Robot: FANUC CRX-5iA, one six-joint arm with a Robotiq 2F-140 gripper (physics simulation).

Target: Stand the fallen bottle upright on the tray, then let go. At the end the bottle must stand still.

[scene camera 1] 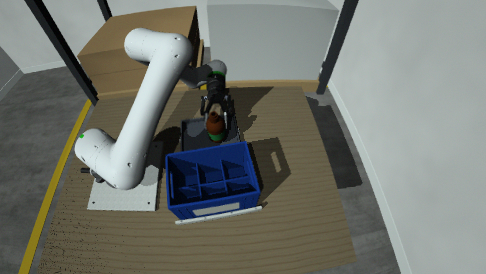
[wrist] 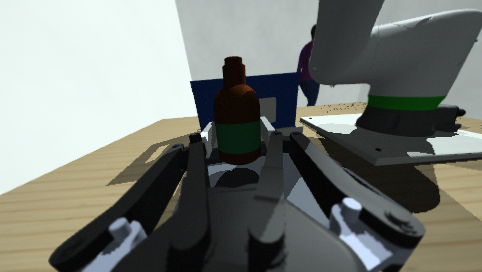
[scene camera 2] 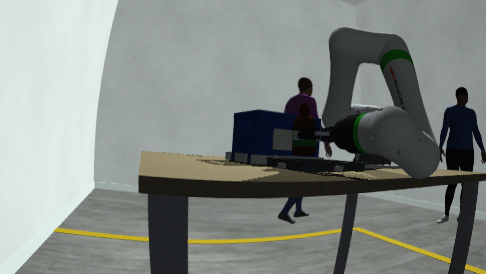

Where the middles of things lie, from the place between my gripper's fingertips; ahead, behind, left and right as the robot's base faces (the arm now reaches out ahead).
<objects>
I see the shallow dark tray (scene camera 2: 305, 165) 4 cm behind my hand, 2 cm to the left of it and 8 cm below it. Round my hand: blue divided crate (scene camera 1: 220, 179) 24 cm to the right, 1 cm below; brown bottle (scene camera 2: 304, 120) 1 cm to the right, 2 cm above.
</objects>
